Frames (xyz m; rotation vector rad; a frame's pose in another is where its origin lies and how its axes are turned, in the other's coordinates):
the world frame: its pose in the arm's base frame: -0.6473 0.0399 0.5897 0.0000 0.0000 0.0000
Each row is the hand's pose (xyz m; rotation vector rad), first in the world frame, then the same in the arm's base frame.
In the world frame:
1: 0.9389 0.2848 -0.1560 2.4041 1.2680 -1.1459
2: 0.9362 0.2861 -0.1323 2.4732 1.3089 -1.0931
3: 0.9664 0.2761 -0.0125 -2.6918 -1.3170 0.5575
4: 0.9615 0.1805 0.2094 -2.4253 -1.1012 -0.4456
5: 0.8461 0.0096 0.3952 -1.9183 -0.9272 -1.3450
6: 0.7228 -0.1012 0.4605 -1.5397 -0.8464 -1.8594
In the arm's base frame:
1: 0.2916 0.3247 0.4337 2.4041 1.2680 -1.1459
2: 0.2889 0.3260 0.4574 2.4732 1.3089 -1.0931
3: 0.3191 0.3160 0.5772 -2.6918 -1.3170 0.5575
4: 0.3142 0.2204 0.7991 -2.4253 -1.1012 -0.4456
5: 0.1988 0.0495 0.9849 -1.9183 -0.9272 -1.3450
6: 0.0755 -0.0613 1.0502 -1.5397 -0.8464 -1.8594

